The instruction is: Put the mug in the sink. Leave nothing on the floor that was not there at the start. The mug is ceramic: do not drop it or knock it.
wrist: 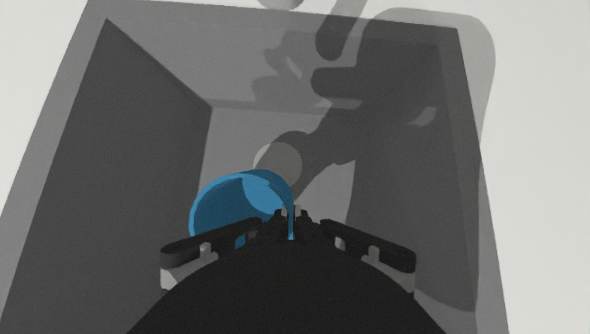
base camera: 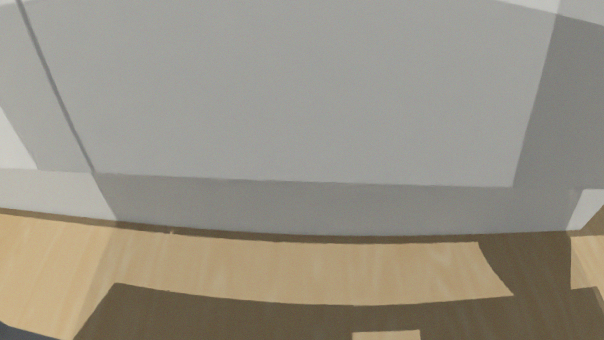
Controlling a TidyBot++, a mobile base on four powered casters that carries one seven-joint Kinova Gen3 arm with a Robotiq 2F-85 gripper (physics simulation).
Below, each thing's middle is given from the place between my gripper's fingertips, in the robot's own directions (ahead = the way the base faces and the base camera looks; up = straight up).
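Blue mug (wrist: 258, 193): 40 mm to the left of my hand, 10 mm below it.
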